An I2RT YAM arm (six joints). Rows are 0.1 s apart.
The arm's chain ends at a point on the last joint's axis. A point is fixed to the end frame.
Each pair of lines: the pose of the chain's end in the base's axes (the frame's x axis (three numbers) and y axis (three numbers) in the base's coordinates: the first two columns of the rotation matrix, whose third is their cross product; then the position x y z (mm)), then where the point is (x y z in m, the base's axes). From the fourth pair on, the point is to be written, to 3 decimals.
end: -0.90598 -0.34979 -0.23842 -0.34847 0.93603 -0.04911 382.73 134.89 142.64
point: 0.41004 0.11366 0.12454
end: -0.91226 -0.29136 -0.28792 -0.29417 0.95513 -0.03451 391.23 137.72 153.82
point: 0.41812 0.11553 0.13625
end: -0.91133 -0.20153 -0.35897 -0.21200 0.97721 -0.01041 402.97 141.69 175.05
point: 0.42908 0.11801 0.15827
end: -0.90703 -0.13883 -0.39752 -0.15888 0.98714 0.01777 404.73 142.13 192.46
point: 0.430 0.118 0.176
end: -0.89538 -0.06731 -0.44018 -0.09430 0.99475 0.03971 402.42 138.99 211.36
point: 0.427 0.113 0.195
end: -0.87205 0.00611 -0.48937 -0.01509 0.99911 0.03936 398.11 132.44 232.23
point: 0.421 0.105 0.217
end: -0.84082 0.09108 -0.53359 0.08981 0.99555 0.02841 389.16 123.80 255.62
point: 0.410 0.094 0.242
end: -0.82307 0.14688 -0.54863 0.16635 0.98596 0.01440 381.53 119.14 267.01
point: 0.400 0.087 0.254
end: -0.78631 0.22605 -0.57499 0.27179 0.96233 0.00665 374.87 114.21 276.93
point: 0.390 0.080 0.265
